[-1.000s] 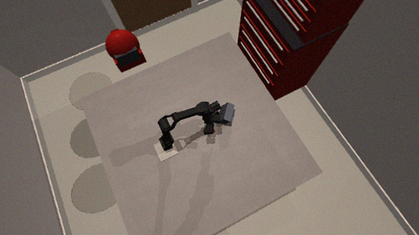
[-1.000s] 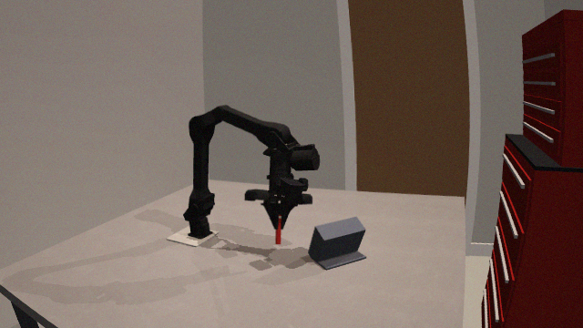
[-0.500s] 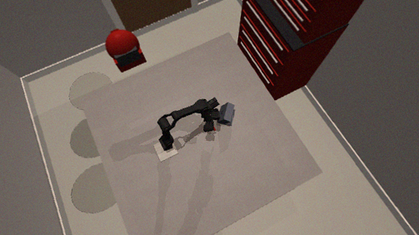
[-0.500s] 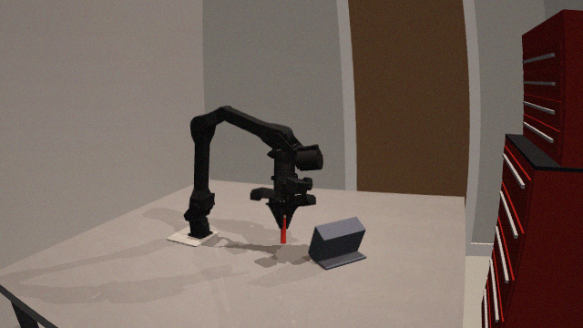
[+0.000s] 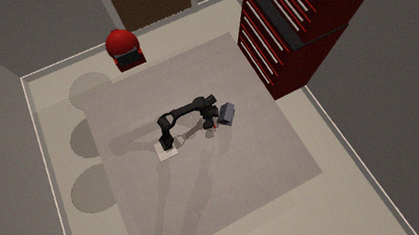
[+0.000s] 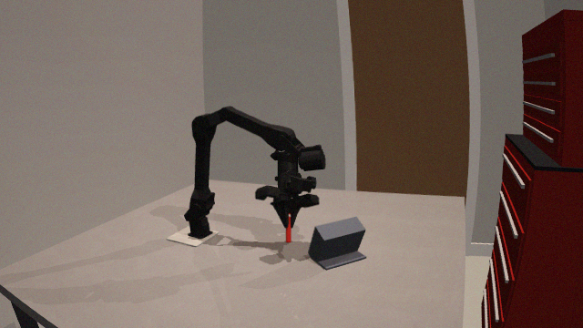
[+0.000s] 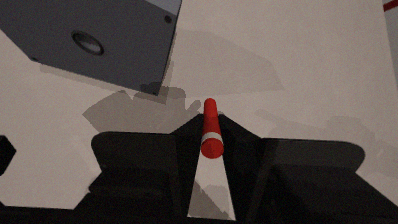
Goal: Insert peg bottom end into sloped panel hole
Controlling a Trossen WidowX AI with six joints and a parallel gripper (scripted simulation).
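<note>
Now: gripper tip 12 cm short of the grey sloped panel, 6 cm to the right of it and 5 cm above it. Round my gripper tip: red peg 1 cm to the left, 1 cm above.
</note>
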